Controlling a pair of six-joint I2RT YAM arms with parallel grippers.
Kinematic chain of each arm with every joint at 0, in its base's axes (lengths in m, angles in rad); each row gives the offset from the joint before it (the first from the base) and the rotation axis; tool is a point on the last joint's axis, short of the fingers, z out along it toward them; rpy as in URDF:
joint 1: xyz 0 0 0.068 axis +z
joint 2: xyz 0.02 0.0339 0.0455 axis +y
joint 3: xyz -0.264 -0.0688 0 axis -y
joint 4: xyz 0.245 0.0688 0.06 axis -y
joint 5: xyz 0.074 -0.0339 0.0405 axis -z
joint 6: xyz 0.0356 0 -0.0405 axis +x
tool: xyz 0 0 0 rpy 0 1.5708 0
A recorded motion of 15 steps. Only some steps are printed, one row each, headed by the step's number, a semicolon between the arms.
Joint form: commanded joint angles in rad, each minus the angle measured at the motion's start. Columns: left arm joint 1, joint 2, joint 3, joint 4, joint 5, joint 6; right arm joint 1, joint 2, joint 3, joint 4, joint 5, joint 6.
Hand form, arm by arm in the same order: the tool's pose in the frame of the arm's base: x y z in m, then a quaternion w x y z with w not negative. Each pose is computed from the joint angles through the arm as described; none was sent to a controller.
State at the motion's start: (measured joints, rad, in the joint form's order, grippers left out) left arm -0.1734 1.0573 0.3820 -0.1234 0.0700 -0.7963; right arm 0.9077 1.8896 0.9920 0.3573 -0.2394 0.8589
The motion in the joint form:
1: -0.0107 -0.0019 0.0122 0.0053 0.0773 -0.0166; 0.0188 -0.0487 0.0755 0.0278 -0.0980 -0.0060
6: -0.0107 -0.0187 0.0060 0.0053 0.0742 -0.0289; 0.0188 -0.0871 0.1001 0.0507 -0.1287 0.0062
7: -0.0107 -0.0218 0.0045 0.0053 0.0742 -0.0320; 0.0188 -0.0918 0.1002 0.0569 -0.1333 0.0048
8: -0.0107 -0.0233 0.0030 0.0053 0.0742 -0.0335; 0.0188 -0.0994 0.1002 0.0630 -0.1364 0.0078
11: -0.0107 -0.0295 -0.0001 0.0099 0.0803 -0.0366; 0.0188 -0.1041 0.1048 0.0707 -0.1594 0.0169
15: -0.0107 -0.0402 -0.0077 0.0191 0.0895 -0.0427; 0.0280 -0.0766 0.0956 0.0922 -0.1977 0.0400
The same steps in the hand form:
1: 0.1935 -0.0413 0.1634 0.30520 -0.25759 0.88387 -0.24344; 0.2352 0.3327 0.1990 0.23768 -0.12364 0.81446 0.51466
6: 0.1916 -0.0409 0.1644 0.30876 -0.26264 0.88035 -0.24632; 0.2347 0.3338 0.2242 0.24892 -0.13270 0.78824 0.54691
7: 0.1912 -0.0408 0.1645 0.30903 -0.26386 0.87966 -0.24713; 0.2344 0.3336 0.2267 0.25091 -0.13530 0.78453 0.55069
8: 0.1909 -0.0407 0.1643 0.30885 -0.26452 0.87946 -0.24736; 0.2339 0.3330 0.2303 0.25299 -0.13592 0.78041 0.55542
11: 0.1903 -0.0409 0.1648 0.31017 -0.26395 0.87789 -0.25186; 0.2332 0.3335 0.2345 0.24748 -0.14034 0.77400 0.56567
15: 0.1890 -0.0409 0.1650 0.31221 -0.26360 0.87519 -0.25900; 0.2303 0.3379 0.2232 0.22067 -0.14508 0.77611 0.57263

